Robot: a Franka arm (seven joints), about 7 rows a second.
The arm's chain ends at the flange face. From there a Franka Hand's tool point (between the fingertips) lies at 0.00 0.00 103.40 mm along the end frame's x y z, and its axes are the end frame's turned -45 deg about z.
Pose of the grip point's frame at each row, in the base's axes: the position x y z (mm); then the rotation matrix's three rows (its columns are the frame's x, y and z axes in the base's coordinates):
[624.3, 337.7, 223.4], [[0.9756, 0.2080, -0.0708], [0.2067, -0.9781, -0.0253], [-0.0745, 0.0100, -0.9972]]
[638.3, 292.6, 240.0], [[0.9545, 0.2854, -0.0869], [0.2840, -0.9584, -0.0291], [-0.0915, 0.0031, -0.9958]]
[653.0, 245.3, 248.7], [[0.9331, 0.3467, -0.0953], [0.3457, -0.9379, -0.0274], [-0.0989, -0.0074, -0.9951]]
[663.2, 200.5, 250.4], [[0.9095, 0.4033, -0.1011], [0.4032, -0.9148, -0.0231], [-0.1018, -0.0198, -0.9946]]
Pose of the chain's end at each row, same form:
[631.6, 340.3, 326.5], [[0.8369, -0.5428, -0.0708], [-0.5455, -0.8378, -0.0253], [-0.0456, 0.0598, -0.9972]]
[647.3, 295.6, 343.0], [[0.8767, -0.4731, -0.0869], [-0.4769, -0.8785, -0.0291], [-0.0625, 0.0669, -0.9958]]
[662.9, 248.1, 351.6], [[0.9050, -0.4146, -0.0953], [-0.4187, -0.9076, -0.0274], [-0.0752, 0.0647, -0.9951]]
[673.7, 202.9, 353.2], [[0.9283, -0.3579, -0.1011], [-0.3618, -0.9320, -0.0231], [-0.0860, 0.0580, -0.9946]]

